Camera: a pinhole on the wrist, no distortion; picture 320 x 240 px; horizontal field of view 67.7 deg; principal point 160.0 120.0 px. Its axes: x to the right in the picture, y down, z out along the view. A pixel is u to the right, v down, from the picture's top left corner.
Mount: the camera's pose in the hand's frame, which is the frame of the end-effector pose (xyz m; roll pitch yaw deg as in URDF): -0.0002 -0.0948 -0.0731 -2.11 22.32 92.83
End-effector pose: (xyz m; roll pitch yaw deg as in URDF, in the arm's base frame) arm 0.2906 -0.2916 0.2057 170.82 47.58 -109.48
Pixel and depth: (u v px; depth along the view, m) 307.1 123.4 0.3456
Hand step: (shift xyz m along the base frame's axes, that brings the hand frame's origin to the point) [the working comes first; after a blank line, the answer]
In the camera's frame: 0.2131 0.0049 0.3456

-0.2022 0.1946 -0.0600
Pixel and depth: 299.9 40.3 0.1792
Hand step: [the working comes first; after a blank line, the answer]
In the camera's frame: 0.1051 -0.0599 0.1792

-0.0765 0.0281 -0.0615
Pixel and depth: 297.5 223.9 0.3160
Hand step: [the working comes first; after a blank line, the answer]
In the camera's frame: 0.1821 0.1376 0.3160

-0.1283 0.2515 0.0437
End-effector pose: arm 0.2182 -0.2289 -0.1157 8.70 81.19 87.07
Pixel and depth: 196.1 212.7 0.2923
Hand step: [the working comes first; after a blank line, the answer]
In the camera's frame: 0.0442 0.1136 0.2923

-0.0137 0.1604 0.1580
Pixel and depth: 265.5 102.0 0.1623
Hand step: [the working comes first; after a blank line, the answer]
In the camera's frame: 0.0718 -0.0122 0.1623

-0.0228 0.0551 0.0086
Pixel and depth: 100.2 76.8 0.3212
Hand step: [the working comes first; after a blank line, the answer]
In the camera's frame: -0.0805 -0.0582 0.3212

0.0953 0.2460 -0.0054
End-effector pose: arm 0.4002 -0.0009 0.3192 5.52 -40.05 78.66
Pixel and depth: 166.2 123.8 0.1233
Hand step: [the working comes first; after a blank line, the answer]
In the camera's frame: 0.0032 0.0020 0.1233

0.0423 -0.0386 0.0209
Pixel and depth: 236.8 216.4 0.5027
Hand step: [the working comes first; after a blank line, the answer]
In the camera's frame: 0.1618 0.2031 0.5027

-0.2748 -0.3565 0.1101
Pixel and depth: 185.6 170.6 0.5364
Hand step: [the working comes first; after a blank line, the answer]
In the camera's frame: 0.0576 0.1138 0.5364

-0.1863 -0.3457 0.2198
